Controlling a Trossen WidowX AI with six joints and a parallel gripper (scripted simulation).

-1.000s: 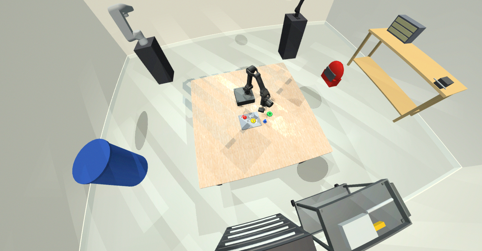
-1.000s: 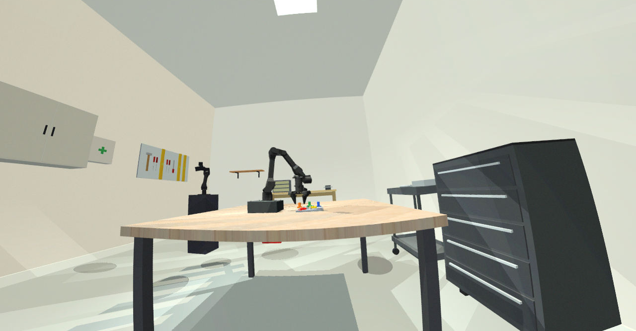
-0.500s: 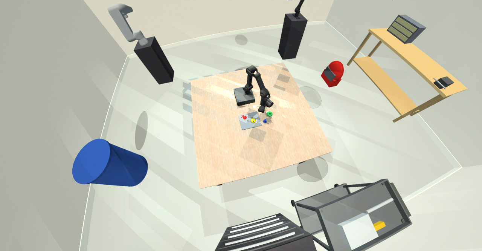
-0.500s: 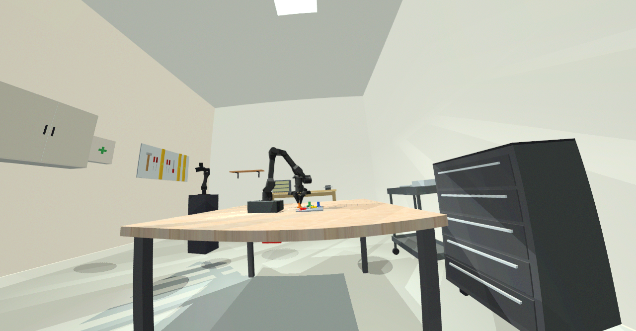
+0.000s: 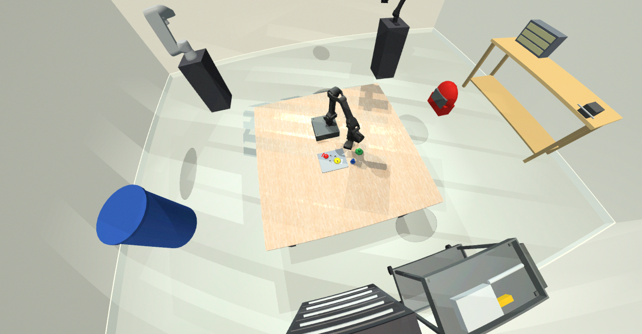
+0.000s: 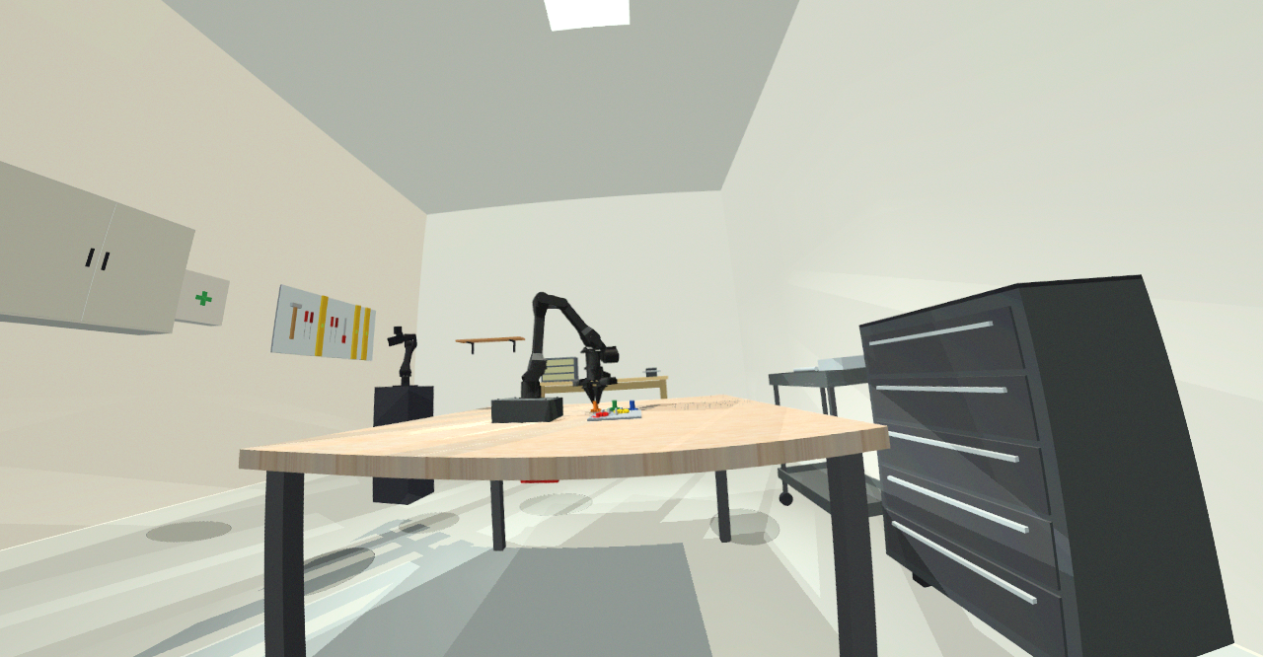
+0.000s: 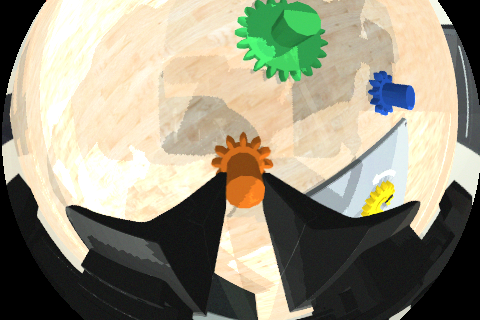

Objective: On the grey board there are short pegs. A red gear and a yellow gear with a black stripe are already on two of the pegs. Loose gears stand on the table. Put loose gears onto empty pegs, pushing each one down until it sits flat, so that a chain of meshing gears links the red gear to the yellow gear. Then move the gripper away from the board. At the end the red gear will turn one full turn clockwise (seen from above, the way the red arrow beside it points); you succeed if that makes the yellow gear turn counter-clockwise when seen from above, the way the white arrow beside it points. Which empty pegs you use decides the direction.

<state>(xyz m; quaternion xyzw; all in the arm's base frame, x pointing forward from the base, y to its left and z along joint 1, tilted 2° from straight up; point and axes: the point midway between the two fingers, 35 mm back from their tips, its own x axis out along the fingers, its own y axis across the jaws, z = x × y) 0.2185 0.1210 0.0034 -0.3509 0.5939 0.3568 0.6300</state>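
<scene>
My gripper tip is now 20 cm to the left of the red gear, 6 cm short of it and 2 cm above it. From my gripper tip the other things lie so: orange gear (1 cm below); green gear (7 cm ahead, 6 cm to the left, 2 cm below); blue gear (14 cm ahead, 2 cm below, 1 cm to the right).
</scene>
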